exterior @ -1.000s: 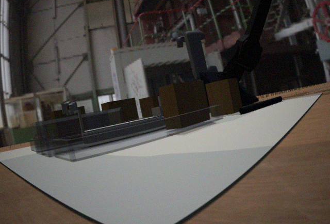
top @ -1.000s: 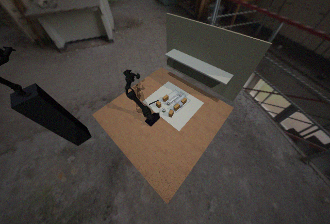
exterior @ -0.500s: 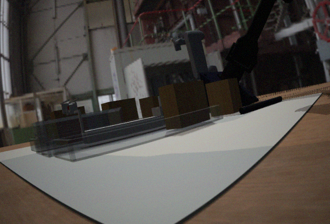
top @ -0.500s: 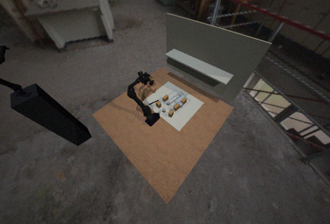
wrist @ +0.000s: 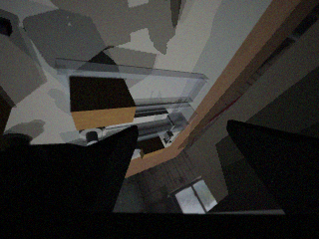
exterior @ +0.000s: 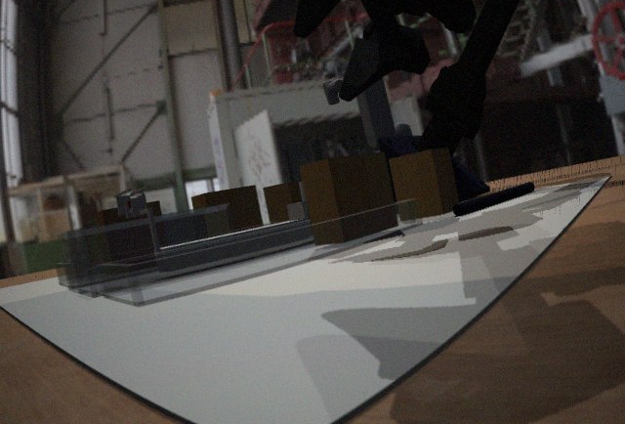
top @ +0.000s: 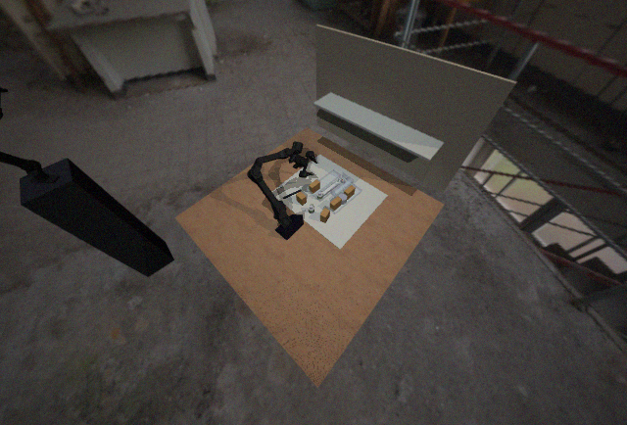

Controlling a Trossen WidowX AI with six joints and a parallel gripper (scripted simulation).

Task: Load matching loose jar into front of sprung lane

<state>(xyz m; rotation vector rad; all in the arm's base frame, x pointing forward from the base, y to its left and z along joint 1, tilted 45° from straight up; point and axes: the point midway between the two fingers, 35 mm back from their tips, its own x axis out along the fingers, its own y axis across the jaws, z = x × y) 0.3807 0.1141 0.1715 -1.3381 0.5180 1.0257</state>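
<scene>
Right now my gripper tip is 150 mm to the left of the white mat, 140 mm above it and 10 mm past it. Round my gripper tip: shelf 440 mm ahead, 230 mm above, 100 mm to the right; black rod 200 mm behind, 130 mm below, 20 mm to the left.
</scene>
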